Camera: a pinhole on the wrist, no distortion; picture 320 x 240 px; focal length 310.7 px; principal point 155.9 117.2 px. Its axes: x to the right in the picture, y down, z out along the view. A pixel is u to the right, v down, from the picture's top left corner.
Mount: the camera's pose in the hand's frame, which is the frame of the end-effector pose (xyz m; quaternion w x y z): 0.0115 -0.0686 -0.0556 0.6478 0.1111 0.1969 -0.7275
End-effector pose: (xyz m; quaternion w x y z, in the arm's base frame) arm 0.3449 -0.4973 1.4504 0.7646 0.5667 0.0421 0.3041
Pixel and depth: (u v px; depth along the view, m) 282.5 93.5 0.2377
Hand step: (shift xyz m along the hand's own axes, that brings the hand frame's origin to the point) 0.0027 -0.2565 0.1200
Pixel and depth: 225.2 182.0 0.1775
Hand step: 0.0592 -0.1837 0.0820
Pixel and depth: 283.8 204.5 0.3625
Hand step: 0.1255 -0.3672 0.1931
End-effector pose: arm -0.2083 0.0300 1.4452 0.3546 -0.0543 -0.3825 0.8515
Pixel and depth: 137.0 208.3 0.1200
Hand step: 0.0584 -0.1166 0.0502
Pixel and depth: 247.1 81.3 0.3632
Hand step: -0.0105 -0.3173 0.2320
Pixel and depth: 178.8 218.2 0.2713
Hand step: 0.1211 -0.2107 0.1671
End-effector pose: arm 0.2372 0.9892 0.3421 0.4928 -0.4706 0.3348 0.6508
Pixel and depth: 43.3 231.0 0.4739
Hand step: 0.2503 -0.1327 0.4167
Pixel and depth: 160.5 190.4 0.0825
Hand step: 0.0382 -0.1068 0.0152
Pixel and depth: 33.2 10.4 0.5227
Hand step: -0.0888 -0.0931 0.5253
